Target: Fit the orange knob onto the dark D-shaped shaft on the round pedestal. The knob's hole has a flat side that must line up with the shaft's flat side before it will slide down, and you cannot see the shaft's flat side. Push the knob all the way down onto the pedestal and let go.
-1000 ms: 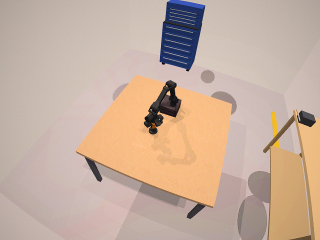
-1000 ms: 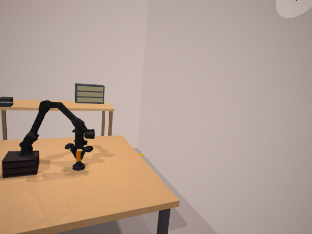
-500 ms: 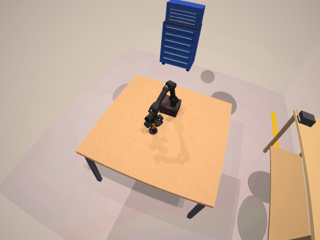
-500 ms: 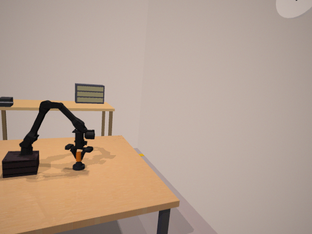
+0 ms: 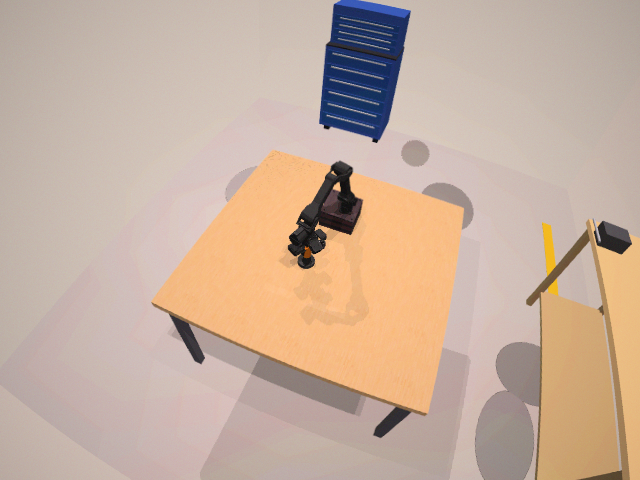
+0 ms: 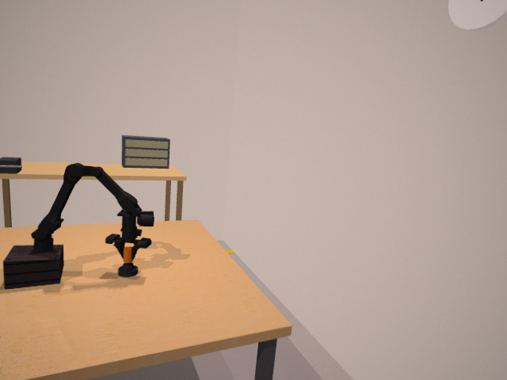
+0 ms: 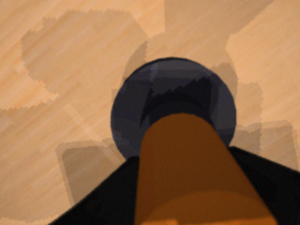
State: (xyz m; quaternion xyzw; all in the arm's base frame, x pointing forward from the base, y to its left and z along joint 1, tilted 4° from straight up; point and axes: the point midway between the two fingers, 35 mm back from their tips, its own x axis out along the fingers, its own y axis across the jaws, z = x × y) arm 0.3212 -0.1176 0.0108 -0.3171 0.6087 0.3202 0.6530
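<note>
Right now the orange knob is 20 mm above my gripper tip. Round my gripper tip: dark round pedestal 40 mm below.
</note>
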